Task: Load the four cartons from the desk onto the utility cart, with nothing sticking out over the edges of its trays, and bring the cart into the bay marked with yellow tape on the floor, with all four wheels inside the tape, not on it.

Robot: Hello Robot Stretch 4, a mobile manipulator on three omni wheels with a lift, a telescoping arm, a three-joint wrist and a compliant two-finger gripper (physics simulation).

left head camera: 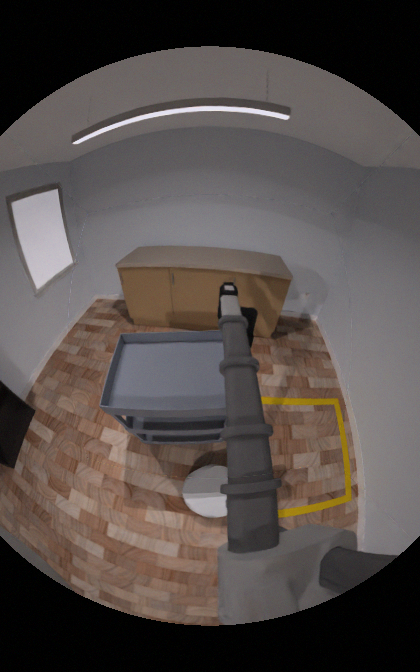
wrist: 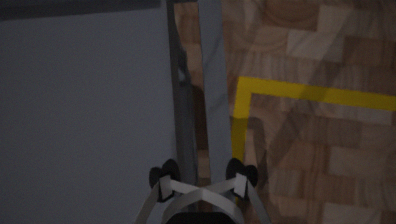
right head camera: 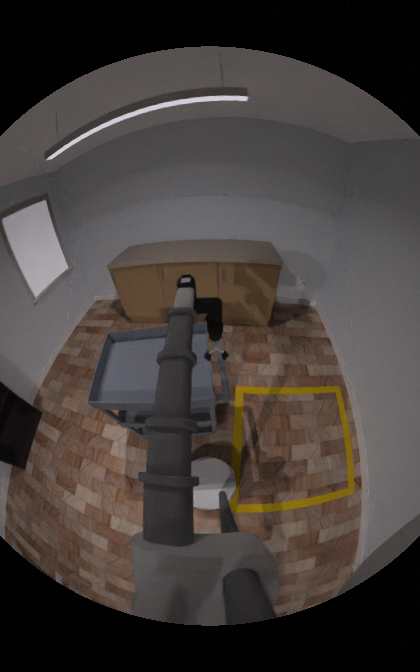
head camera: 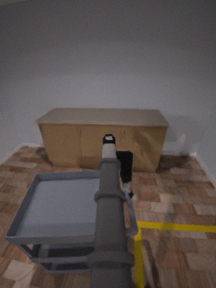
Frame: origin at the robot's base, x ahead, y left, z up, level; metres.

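Seen in the pictures: gripper, fingertip midpoint: [wrist: 203,172].
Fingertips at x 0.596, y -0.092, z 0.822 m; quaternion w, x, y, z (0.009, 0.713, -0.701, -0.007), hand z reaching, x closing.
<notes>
A point is followed by its place in that frame.
The grey utility cart [head camera: 23,203] @(z 0.820, x 0.546, y 0.537 m) [left head camera: 112,370] [right head camera: 100,370] stands just left of the yellow tape bay [head camera: 175,227] @(z -0.027, x 0.766, y -0.742 m) [left head camera: 345,450] [right head camera: 290,389] [wrist: 308,92] @(z -0.027, x 0.786, y -0.634 m). Its top tray [wrist: 93,100] @(z 0.767, x 0.683, y 0.065 m) holds nothing. My gripper [head camera: 128,191] [right head camera: 216,354] [wrist: 203,175] @(z 0.822, x 0.596, y -0.092 m) reaches down at the cart's right side and is shut on the cart's handle bar [head camera: 132,218] @(z 0.837, x 0.452, y -0.119 m) [wrist: 213,86] @(z 0.837, x 0.693, y -0.103 m). The handle bar lies close to the left line of the tape. No cartons show in any view. The lower trays are mostly hidden under the top tray.
A long wooden cabinet [head camera: 103,117] [left head camera: 200,260] [right head camera: 195,250] stands against the far wall behind the cart. A wall runs close along the bay's right side. A dark object [left head camera: 10,425] sits at the left edge of the room.
</notes>
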